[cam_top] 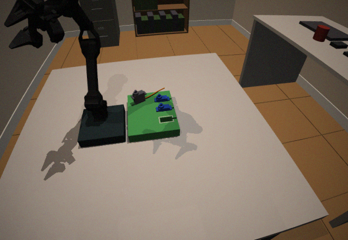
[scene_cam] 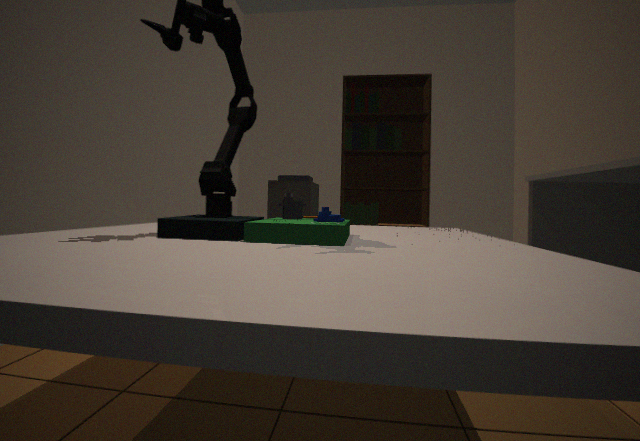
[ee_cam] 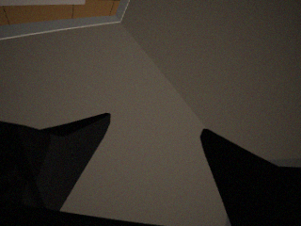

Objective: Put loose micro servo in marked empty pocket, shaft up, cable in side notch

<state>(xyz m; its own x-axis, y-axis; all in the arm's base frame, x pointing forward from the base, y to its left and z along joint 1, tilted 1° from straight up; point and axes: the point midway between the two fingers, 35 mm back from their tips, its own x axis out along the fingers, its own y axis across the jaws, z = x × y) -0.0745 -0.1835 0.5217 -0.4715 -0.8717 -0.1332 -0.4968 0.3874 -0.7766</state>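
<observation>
Now: gripper tip 540 mm above the green deck, 300 mm short of it and 240 mm to the right of it.
</observation>
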